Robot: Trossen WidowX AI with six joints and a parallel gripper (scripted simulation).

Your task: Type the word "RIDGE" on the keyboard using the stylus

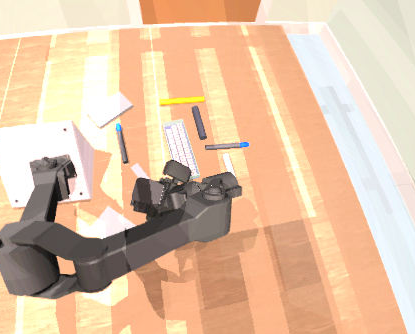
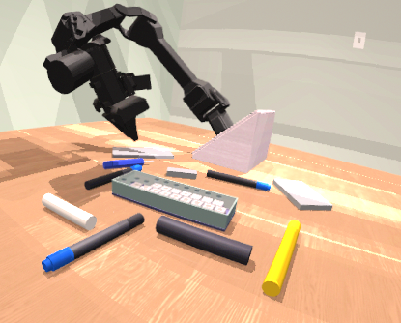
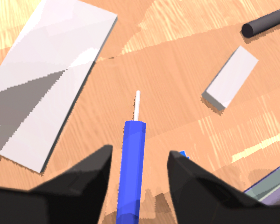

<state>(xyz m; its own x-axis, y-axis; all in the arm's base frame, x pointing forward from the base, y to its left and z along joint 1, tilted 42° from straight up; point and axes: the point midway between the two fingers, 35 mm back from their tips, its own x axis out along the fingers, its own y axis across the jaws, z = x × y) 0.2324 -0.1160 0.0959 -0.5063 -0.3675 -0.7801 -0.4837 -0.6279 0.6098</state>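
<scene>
Now: the blue stylus 10 mm behind my gripper tip, 10 mm to the left of it and 60 mm below it. Also, from my gripper tip: dark cylinder (180 mm ahead, 250 mm to the left, 50 mm below); white cylinder (230 mm ahead, 70 mm to the left, 50 mm below); stylus tip (40 mm behind, 20 mm to the left, 60 mm below).
</scene>
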